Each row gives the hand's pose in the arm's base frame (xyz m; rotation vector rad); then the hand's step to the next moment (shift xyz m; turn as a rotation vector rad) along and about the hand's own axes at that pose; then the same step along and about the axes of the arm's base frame.
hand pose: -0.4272 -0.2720 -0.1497 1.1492 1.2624 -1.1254
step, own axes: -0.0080 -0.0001 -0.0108 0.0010 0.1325 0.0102
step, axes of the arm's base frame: -0.0012 0.0106 0.0082 0.1329 0.0030 -0.0005
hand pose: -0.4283 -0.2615 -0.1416 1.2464 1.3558 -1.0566
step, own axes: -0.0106 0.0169 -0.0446 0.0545 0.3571 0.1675
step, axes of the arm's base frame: 0.0124 0.0440 0.0173 0.3719 -0.1222 -0.0731
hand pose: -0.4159 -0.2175 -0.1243 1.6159 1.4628 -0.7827
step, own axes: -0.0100 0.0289 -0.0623 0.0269 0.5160 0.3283
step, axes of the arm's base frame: 0.0229 0.0491 0.0434 0.5360 -0.2772 -0.1030
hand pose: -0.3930 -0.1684 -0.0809 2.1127 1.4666 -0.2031
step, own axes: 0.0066 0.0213 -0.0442 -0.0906 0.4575 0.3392
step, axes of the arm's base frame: 0.0137 0.0230 0.0416 0.4393 -0.3643 -0.0832
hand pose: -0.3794 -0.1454 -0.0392 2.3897 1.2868 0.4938
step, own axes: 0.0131 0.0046 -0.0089 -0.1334 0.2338 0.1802
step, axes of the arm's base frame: 0.0059 0.0102 0.0116 0.1825 -0.2610 -0.0593
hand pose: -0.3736 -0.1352 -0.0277 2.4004 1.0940 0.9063
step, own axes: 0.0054 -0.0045 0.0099 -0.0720 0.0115 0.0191
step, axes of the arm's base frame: 0.0070 0.0065 -0.0075 -0.0166 -0.0635 -0.0370
